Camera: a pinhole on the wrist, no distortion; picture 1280 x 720 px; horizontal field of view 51.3 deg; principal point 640.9 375.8 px. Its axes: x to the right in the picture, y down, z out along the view. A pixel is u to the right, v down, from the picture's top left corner.
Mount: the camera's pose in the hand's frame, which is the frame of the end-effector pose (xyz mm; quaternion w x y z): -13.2 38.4 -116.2 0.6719 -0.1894 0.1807 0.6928
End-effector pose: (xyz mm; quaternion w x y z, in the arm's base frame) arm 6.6 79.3 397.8 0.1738 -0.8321 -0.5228 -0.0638
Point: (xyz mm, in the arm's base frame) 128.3 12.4 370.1
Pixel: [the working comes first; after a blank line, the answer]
In the camera's frame: 33.4 -6.4 145.8

946 317
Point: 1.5 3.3 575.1
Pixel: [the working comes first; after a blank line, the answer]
In the camera's frame: -7.1 4.4 -91.7

behind the camera
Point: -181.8 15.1 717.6
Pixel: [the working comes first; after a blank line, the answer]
In the camera's frame: -120.8 41.8 -291.0

behind the camera
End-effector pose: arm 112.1 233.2 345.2 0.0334 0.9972 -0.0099 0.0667
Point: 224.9 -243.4 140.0
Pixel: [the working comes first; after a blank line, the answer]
In the camera's frame: 175.3 -119.7 526.7

1084 73
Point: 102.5 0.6 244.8
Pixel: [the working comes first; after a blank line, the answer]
In the camera's frame: 45.5 -0.7 293.2

848 373
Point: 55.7 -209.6 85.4
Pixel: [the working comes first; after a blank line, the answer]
In the camera's frame: 136.3 56.7 538.6

978 516
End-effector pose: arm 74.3 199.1 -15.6 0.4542 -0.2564 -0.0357 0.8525
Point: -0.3 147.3 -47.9
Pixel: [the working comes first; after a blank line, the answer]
In the camera's frame: -8.4 -21.5 127.5

553 151
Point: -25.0 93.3 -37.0
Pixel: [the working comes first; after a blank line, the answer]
In the camera's frame: 27.1 12.9 162.1

864 482
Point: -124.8 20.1 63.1
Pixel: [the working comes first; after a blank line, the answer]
In the camera's frame: 44.0 62.5 312.4

829 643
